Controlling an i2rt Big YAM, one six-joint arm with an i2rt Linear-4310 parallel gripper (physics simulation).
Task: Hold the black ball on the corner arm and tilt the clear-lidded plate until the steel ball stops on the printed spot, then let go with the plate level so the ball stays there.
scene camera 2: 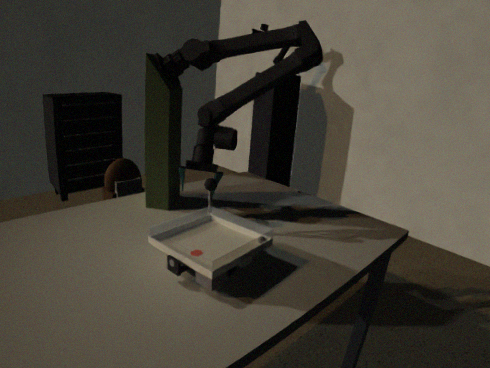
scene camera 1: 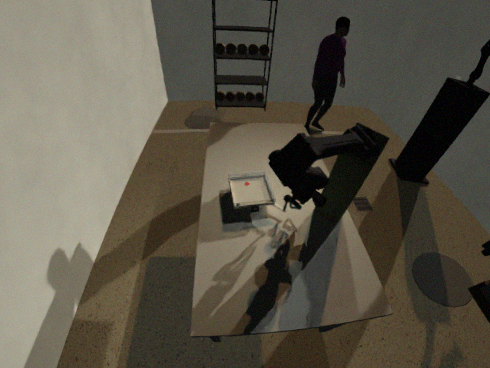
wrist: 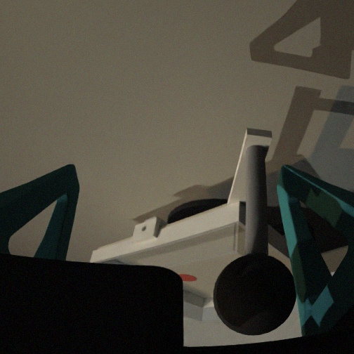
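Note:
The square clear-lidded plate stands raised on its mount on the table, looking near level; a slight tilt I cannot judge. Its red printed spot shows inside. The steel ball lies at the right corner in scene camera 2, well away from the spot. The black ball stands on its post at the corner arm. My gripper is open and empty, pointing down at the black ball, which appears close to the right finger in the wrist view.
A green column carries my arm and rises beside the plate. A tall black column stands past the table. A person is beyond the far table edge, near a shelf rack.

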